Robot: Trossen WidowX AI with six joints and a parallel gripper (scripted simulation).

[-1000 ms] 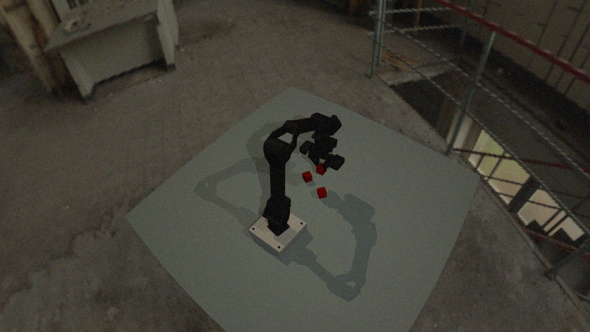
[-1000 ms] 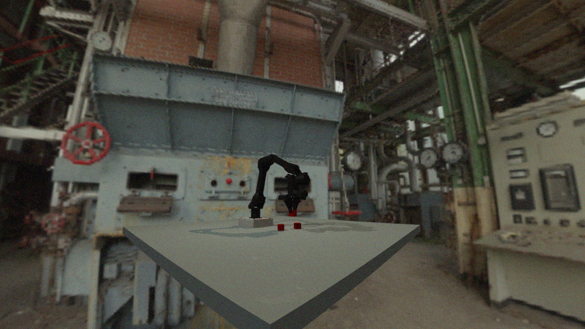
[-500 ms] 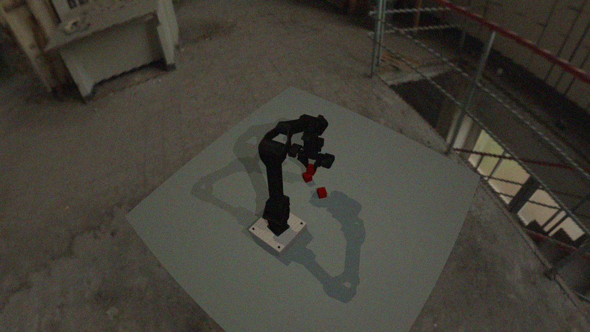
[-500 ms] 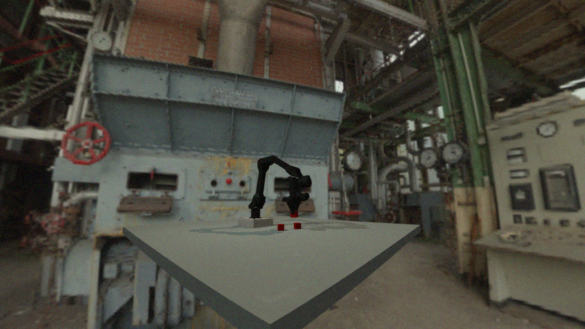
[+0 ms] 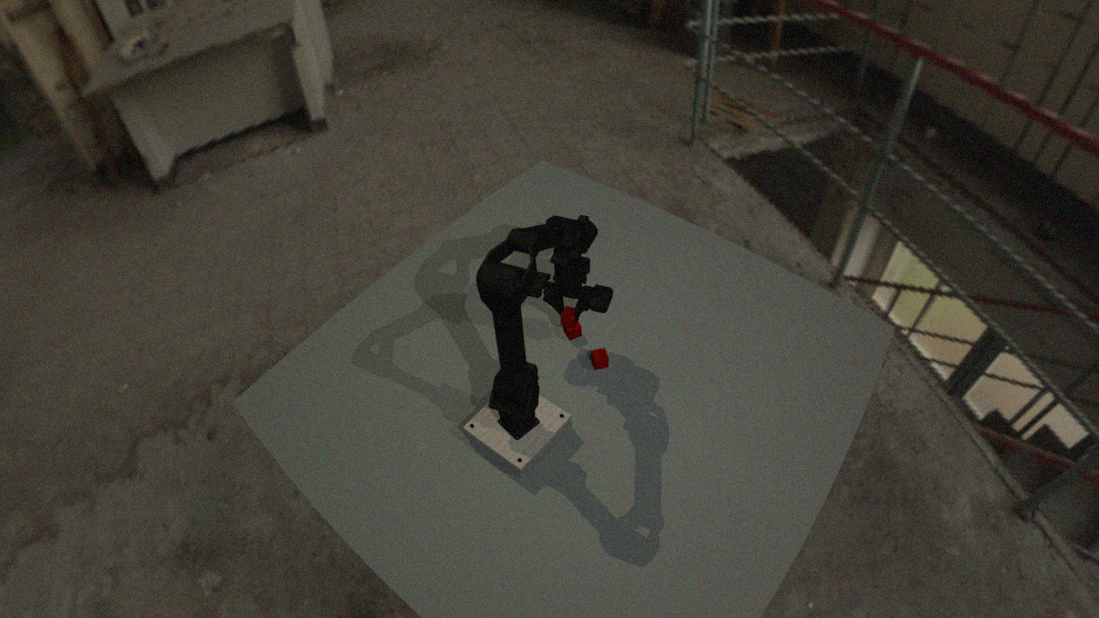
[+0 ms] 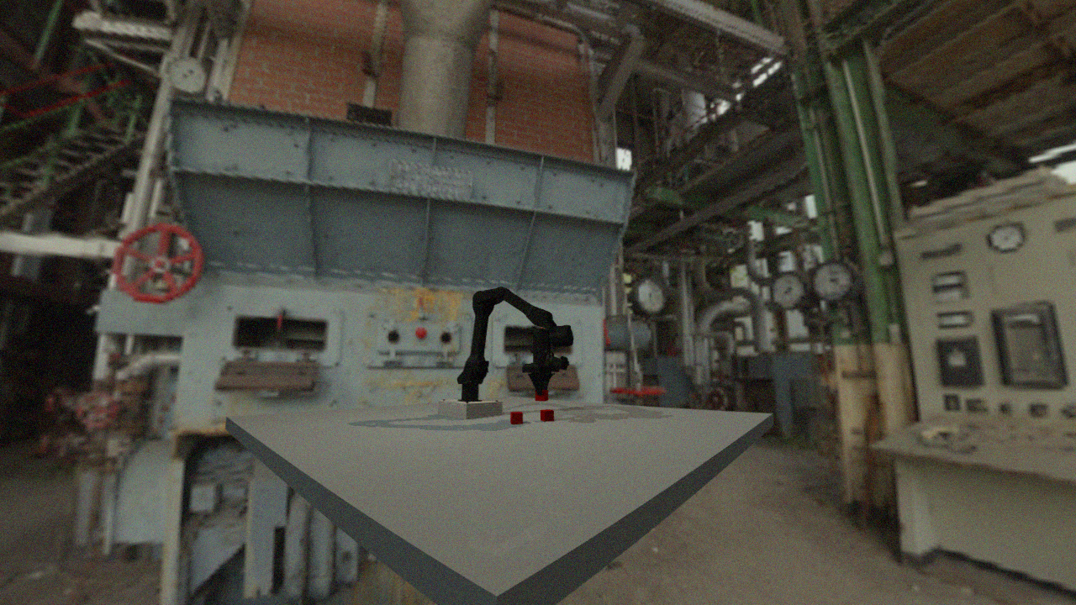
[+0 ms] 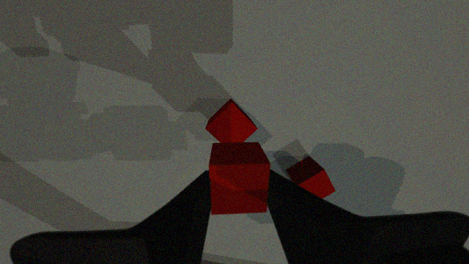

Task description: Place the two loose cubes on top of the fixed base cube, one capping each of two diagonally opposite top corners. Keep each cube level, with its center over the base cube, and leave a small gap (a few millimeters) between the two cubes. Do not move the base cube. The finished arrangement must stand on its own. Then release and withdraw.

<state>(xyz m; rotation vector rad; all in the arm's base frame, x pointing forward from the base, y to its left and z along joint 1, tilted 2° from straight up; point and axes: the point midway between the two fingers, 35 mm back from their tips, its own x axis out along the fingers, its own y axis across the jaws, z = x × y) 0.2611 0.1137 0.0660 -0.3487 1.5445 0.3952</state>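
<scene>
The base cube lies 60 mm below my gripper tip, 20 mm ahead of it and 10 mm to the left of it.
</scene>
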